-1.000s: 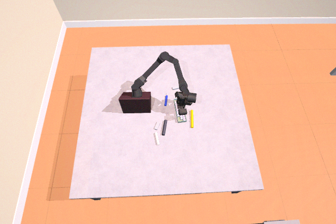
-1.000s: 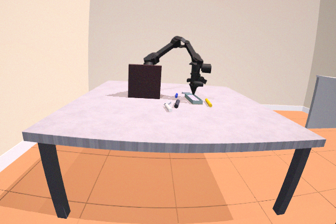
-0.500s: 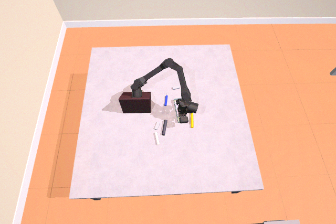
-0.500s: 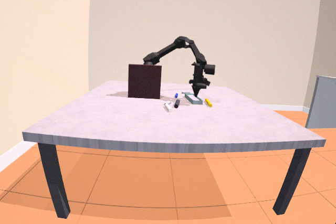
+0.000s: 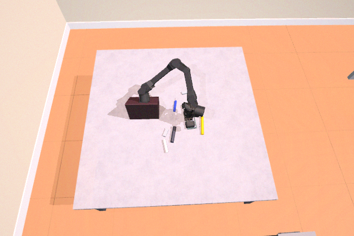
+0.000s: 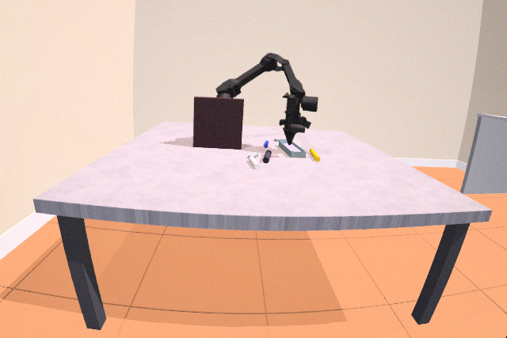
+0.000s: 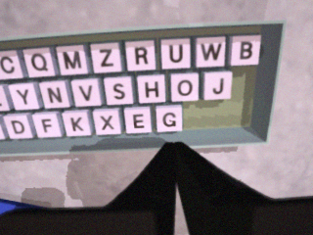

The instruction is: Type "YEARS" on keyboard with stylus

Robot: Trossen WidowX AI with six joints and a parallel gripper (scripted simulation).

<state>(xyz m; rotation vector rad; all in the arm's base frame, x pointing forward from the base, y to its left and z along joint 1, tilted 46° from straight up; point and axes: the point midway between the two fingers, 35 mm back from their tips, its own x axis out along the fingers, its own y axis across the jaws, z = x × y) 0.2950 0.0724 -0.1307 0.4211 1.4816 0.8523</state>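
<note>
Now: the stylus 16 cm to the left of my gripper tip, 10 cm behind it and 3 cm below it. Round my gripper tip: black cylinder: 11 cm to the right, 9 cm behind, 3 cm below; then stylus tip: 19 cm to the left, 10 cm behind, 3 cm below; then yellow cylinder: 11 cm ahead, 3 cm below, 2 cm to the right.
</note>
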